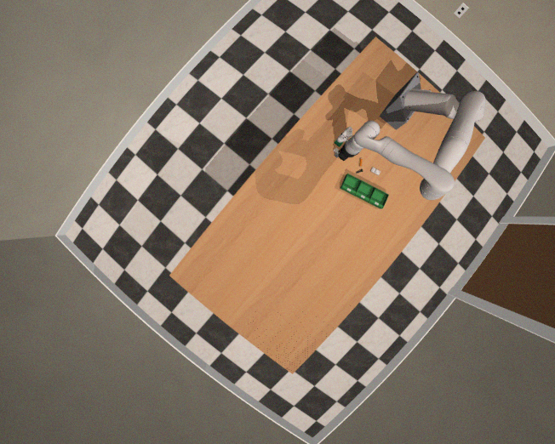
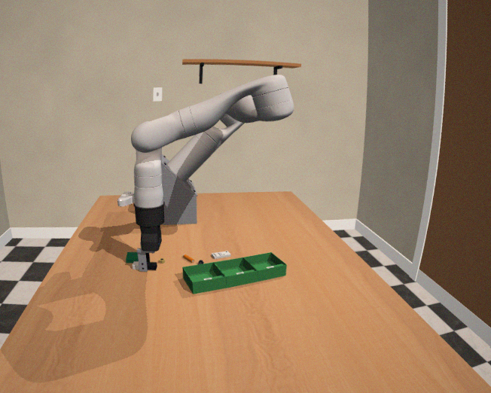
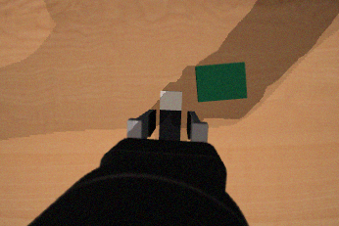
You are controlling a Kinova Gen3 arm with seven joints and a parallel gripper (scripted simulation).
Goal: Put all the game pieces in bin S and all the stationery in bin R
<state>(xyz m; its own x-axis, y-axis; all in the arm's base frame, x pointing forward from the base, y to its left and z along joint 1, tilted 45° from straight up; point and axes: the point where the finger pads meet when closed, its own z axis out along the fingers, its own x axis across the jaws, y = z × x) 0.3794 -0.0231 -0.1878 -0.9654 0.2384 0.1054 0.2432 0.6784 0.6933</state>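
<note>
My gripper is now 30 mm past the olive ring, 50 mm to the right of it and 20 mm above it. Also, from my hand: dark piece (20 mm ahead, 150 mm to the left, 10 mm below); then orange stick (30 mm behind, 130 mm to the left, 10 mm below); then flat green block (60 mm behind, 30 mm to the right, 10 mm below).
</note>
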